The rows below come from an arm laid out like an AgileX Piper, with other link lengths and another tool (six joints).
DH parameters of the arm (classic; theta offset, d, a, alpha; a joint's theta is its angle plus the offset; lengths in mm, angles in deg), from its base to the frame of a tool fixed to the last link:
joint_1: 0 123 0 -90
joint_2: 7.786 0 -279.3 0
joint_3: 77.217 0 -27.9 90
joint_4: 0 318.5 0 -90
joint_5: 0 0 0 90
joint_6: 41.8 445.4 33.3 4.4
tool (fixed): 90 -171.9 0 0
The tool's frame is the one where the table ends.
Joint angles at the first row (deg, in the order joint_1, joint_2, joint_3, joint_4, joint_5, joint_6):
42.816, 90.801, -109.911, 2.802, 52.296, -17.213
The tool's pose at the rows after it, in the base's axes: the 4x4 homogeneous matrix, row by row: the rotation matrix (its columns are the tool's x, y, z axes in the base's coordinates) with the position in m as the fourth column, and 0 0 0 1 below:
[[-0.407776 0.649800 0.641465 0.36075], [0.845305 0.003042 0.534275 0.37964], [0.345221 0.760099 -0.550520 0.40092], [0 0 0 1]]
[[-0.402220 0.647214 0.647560 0.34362], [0.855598 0.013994 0.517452 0.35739], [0.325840 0.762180 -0.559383 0.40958], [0 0 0 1]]
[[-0.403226 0.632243 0.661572 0.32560], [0.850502 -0.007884 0.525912 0.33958], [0.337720 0.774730 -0.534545 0.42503], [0 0 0 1]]
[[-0.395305 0.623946 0.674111 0.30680], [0.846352 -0.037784 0.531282 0.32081], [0.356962 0.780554 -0.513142 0.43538], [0 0 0 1]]
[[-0.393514 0.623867 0.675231 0.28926], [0.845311 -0.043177 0.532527 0.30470], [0.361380 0.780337 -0.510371 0.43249], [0 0 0 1]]
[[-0.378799 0.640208 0.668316 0.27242], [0.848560 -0.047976 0.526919 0.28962], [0.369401 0.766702 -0.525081 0.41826], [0 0 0 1]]
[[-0.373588 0.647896 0.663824 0.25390], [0.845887 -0.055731 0.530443 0.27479], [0.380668 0.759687 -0.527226 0.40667], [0 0 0 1]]
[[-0.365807 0.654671 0.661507 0.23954], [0.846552 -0.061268 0.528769 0.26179], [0.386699 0.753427 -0.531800 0.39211], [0 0 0 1]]
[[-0.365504 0.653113 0.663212 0.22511], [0.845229 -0.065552 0.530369 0.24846], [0.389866 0.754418 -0.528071 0.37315], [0 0 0 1]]
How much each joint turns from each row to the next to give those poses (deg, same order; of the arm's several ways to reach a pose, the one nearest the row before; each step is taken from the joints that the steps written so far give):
0.000, -2.955, 1.348, -1.105, 4.935, 0.569
0.001, -3.993, 1.763, -1.119, 2.906, 0.001
-0.001, -4.988, 3.031, -0.234, 0.234, 0.489
0.000, -5.392, 3.885, -0.344, -0.001, 1.212
0.000, -4.967, 4.765, 0.000, 0.000, 0.251
-0.001, -4.995, 5.918, 0.001, -0.001, 0.945
0.000, -5.472, 5.885, 0.344, -0.328, 0.539
0.002, -4.821, 5.524, -0.002, -0.432, 0.567
-0.002, -5.775, 6.897, 0.002, -1.384, 0.128

